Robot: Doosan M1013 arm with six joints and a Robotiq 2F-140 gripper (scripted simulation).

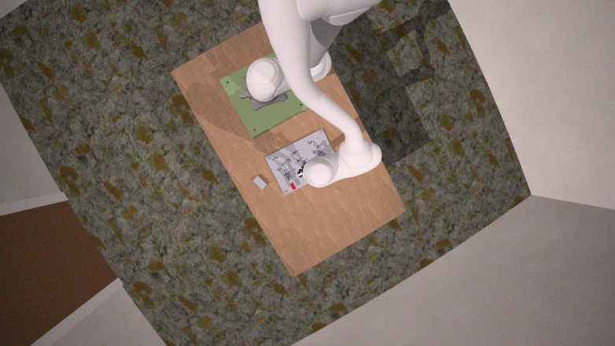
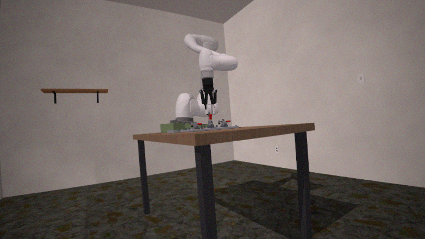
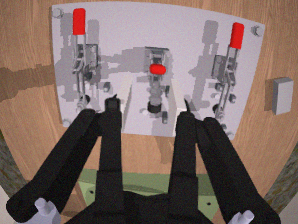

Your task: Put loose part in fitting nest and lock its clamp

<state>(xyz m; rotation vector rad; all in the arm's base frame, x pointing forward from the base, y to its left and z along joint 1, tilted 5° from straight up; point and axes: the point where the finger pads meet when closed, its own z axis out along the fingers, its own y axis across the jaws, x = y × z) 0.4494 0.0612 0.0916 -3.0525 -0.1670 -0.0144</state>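
My hand is 270 mm to the left of the loose part and 130 mm above it. From my hand the other things lie so: grey fixture plate 140 mm below, 20 mm behind, 10 mm to the right.
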